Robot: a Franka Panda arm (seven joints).
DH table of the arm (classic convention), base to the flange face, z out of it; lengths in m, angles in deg. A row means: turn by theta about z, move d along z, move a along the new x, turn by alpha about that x. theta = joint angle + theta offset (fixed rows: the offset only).
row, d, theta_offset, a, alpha
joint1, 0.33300, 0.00, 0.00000, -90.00
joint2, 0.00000, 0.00, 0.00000, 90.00
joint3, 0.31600, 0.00, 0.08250, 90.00
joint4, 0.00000, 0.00, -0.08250, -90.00
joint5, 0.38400, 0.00, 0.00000, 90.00
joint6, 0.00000, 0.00, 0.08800, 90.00
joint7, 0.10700, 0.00, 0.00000, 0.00
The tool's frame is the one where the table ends.
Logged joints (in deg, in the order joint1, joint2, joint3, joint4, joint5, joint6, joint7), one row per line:
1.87, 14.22, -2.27, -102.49, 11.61, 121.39, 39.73
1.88, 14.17, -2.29, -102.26, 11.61, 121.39, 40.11
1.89, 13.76, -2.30, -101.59, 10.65, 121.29, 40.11
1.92, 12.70, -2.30, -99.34, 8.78, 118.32, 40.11
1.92, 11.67, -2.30, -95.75, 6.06, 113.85, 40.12
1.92, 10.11, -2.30, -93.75, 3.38, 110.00, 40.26
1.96, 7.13, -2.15, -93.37, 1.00, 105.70, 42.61
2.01, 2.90, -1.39, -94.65, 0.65, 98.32, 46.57
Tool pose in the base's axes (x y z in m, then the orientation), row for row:
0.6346, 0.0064, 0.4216, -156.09, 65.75, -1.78
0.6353, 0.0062, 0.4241, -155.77, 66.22, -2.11
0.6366, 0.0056, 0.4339, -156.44, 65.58, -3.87
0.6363, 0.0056, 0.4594, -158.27, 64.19, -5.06
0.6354, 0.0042, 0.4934, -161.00, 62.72, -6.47
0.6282, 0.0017, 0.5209, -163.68, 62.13, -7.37
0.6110, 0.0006, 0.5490, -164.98, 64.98, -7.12
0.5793, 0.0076, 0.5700, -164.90, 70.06, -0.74
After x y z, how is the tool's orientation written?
As a rotation vector, in degrees.
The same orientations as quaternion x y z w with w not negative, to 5 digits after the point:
-0.91757, 0.38651, -0.01046, 0.09253
-0.91619, 0.38949, -0.01241, 0.09346
-0.91826, 0.38494, -0.02272, 0.08999
-0.92334, 0.37448, -0.02952, 0.07962
-0.92936, 0.36204, -0.03735, 0.06186
-0.93328, 0.35426, -0.04202, 0.04161
-0.92945, 0.36608, -0.04011, 0.02218
-0.92034, 0.39102, -0.00413, 0.00727

